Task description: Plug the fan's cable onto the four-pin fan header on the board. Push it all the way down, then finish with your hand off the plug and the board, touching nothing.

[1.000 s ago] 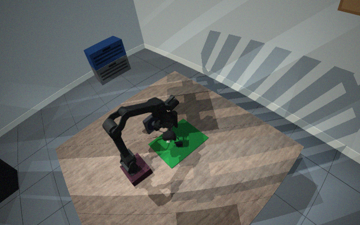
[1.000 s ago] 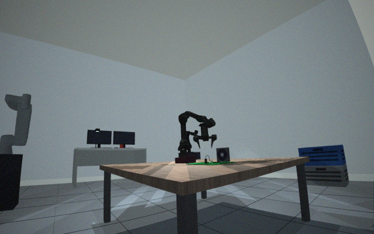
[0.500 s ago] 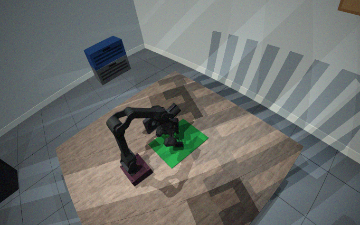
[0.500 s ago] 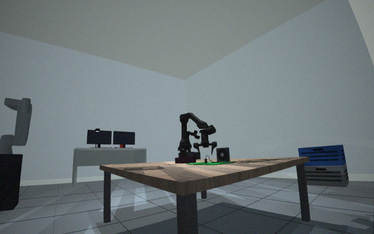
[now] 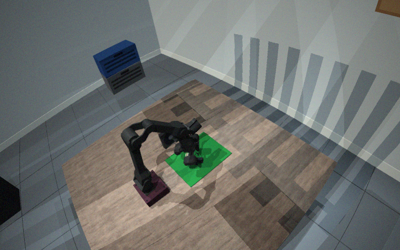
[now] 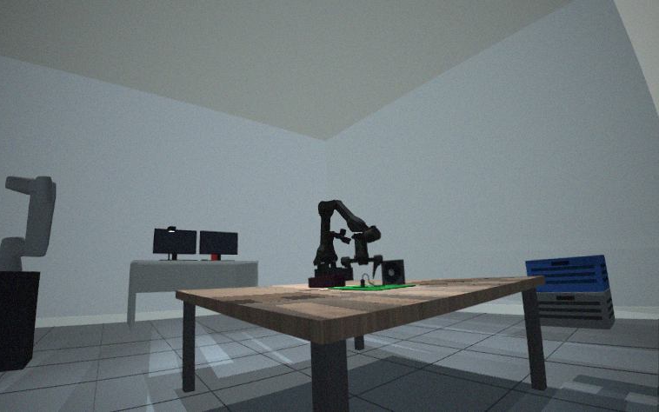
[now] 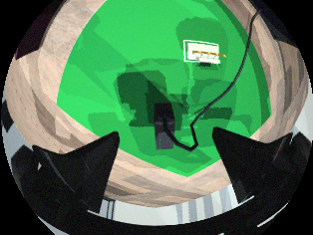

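Right now the black plug is 2 cm below my gripper tip and 1 cm to the right of it. Also, from my gripper tip: black fan (22 cm to the left, 2 cm behind, 2 cm above); then green board (5 cm below, 3 cm to the left, 2 cm ahead).
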